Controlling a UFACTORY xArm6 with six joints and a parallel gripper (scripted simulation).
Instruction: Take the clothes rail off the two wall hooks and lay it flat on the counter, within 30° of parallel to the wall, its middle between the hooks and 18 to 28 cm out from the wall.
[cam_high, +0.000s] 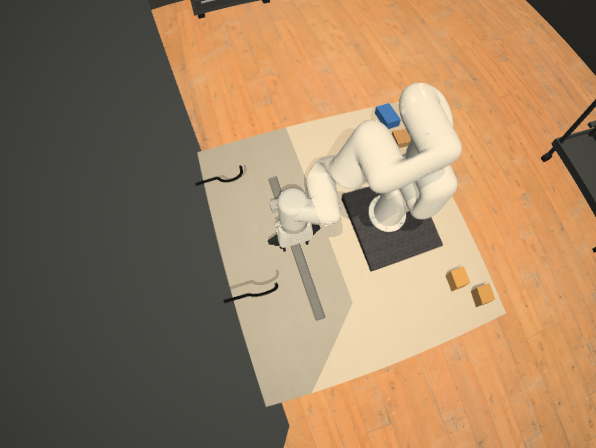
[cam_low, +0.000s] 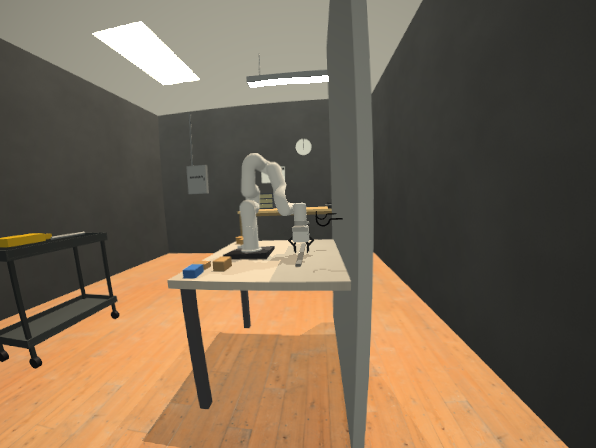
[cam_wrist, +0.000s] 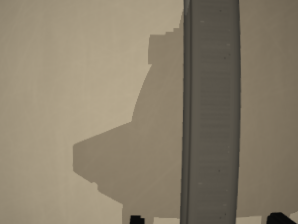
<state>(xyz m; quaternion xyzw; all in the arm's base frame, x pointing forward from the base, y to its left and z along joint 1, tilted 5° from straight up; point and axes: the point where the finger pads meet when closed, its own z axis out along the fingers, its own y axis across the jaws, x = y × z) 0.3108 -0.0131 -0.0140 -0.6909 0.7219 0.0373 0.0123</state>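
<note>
The clothes rail lies 2 cm below my hand. Also, from my hand: wall panel 25 cm ahead, 1 cm to the right, 40 cm above; blue block 51 cm behind, 35 cm to the right.
</note>
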